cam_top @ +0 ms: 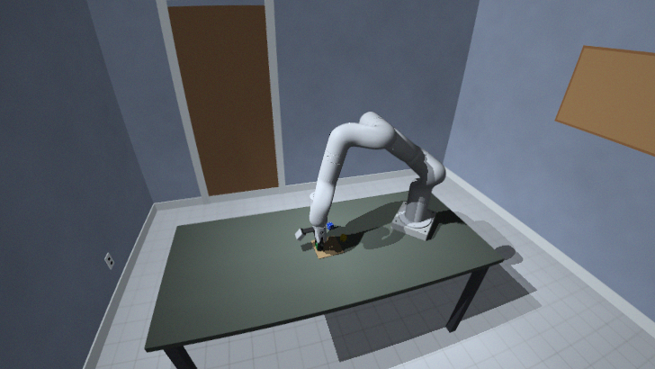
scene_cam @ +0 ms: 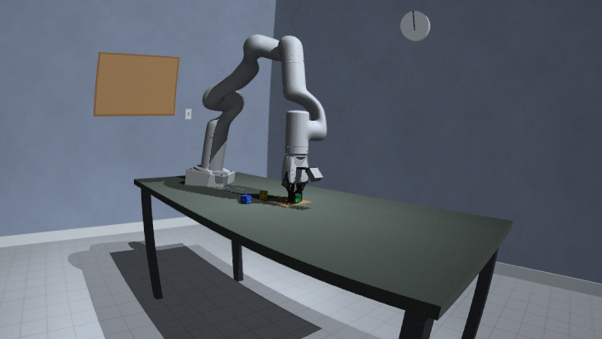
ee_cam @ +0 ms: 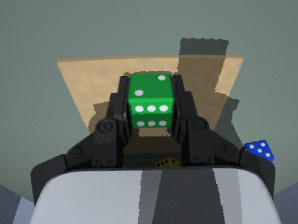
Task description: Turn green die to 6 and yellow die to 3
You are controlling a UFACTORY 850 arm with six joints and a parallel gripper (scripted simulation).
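Now: hand 1 cm above the green die. From my hand the other things lie so: tan mat: 4 cm behind, 3 cm below, 1 cm to the left; yellow die: 15 cm behind, 2 cm below; blue die: 13 cm to the right, 13 cm behind, 2 cm below.
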